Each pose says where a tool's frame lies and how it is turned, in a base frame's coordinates. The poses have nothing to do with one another.
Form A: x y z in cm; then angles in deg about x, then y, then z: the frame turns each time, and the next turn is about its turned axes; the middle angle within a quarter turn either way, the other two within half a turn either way.
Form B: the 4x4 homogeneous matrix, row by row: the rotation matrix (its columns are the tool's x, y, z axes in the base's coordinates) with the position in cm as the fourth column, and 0 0 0 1 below. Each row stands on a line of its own. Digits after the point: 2 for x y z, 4 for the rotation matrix.
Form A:
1: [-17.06 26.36 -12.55 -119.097 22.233 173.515]
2: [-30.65 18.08 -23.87 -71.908 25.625 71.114]
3: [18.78 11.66 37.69 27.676 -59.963 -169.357]
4: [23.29 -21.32 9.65 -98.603 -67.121 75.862]
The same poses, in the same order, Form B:
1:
-0.9197 -0.1045 0.3784 -17.06
0.2736 0.5205 0.8088 26.36
-0.2815 0.8474 -0.4501 -12.55
0 0 0 1

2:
0.2918 -0.8531 0.4325 -30.65
0.1608 0.4895 0.8571 18.08
-0.9429 -0.1806 0.2800 -23.87
0 0 0 1

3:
-0.4919 0.0924 -0.8657 18.78
0.2316 -0.9446 -0.2325 11.66
-0.8392 -0.3149 0.4433 37.69
0 0 0 1

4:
0.0950 -0.3770 -0.9213 23.29
0.0775 -0.9199 0.3844 -21.32
-0.9925 -0.1079 -0.0582 9.65
0 0 0 1

